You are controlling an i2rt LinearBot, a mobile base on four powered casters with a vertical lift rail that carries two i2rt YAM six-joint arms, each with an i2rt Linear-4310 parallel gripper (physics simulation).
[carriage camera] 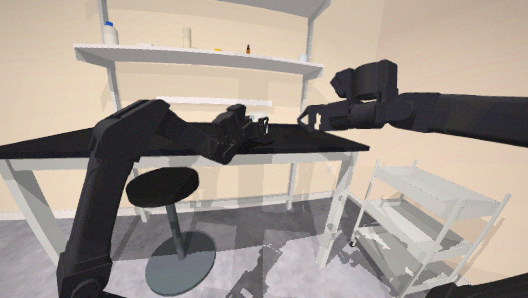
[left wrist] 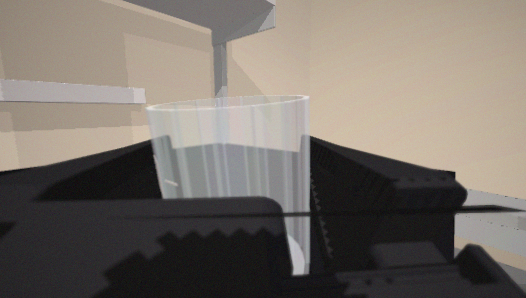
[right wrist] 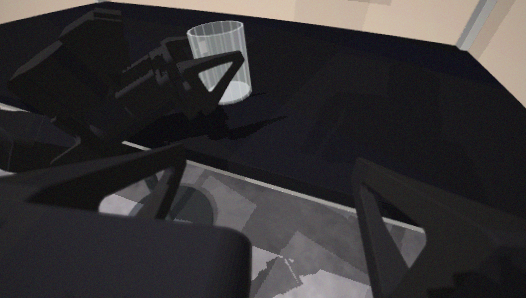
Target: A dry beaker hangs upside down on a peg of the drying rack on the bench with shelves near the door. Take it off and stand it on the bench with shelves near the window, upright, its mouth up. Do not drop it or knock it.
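Frame: origin at the left arm's base, x right, y ahead, z up, level; millimetres.
Seen in the pictures: left gripper, fingertip midpoint: (carriage camera: 260, 117) (left wrist: 237, 145) (right wrist: 232, 45); right gripper, fingertip midpoint: (carriage camera: 309, 120) (right wrist: 267, 160).
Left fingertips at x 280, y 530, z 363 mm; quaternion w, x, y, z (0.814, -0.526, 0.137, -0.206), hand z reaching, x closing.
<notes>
A point is followed by its place in that frame.
A clear glass beaker (carriage camera: 257, 118) @[x 271, y 479, z 362 mm] (left wrist: 230, 172) @[x 254, y 484, z 361 mm] (right wrist: 219, 44) @[x 296, y 490, z 377 mm] is upright, with its open mouth up and its pale base down. My left gripper (carriage camera: 260, 126) @[x 280, y 530, z 363 mm] (left wrist: 237, 145) @[x 280, y 530, z 363 mm] (right wrist: 232, 45) @[x 280, y 530, z 363 mm] is shut on it, one finger on each side. They are over the black top of the bench with shelves (carriage camera: 330, 142) @[x 622, y 600, z 258 mm] (right wrist: 350, 110) @[x 430, y 659, z 258 mm]; whether the base touches the top I cannot tell. My right gripper (carriage camera: 302, 120) @[x 448, y 370, z 376 mm] (right wrist: 267, 160) @[x 448, y 370, z 376 mm] is open and empty, to the right of the beaker in the carriage camera, near the bench's right part. The drying rack does not show.
A shelf (carriage camera: 200, 56) @[x -144, y 852, z 696 mm] above the bench holds a blue-capped bottle (carriage camera: 110, 35) @[x -686, y 756, z 808 mm], a pale cylinder (carriage camera: 186, 38) @[x -265, y 906, z 824 mm] and a small amber bottle (carriage camera: 248, 50) @[x 138, y 967, z 768 mm]. A round stool (carriage camera: 162, 186) @[x -201, y 474, z 4 mm] stands before the bench. A white cart (carriage camera: 440, 192) @[x 1352, y 605, z 6 mm] stands to the right.
</notes>
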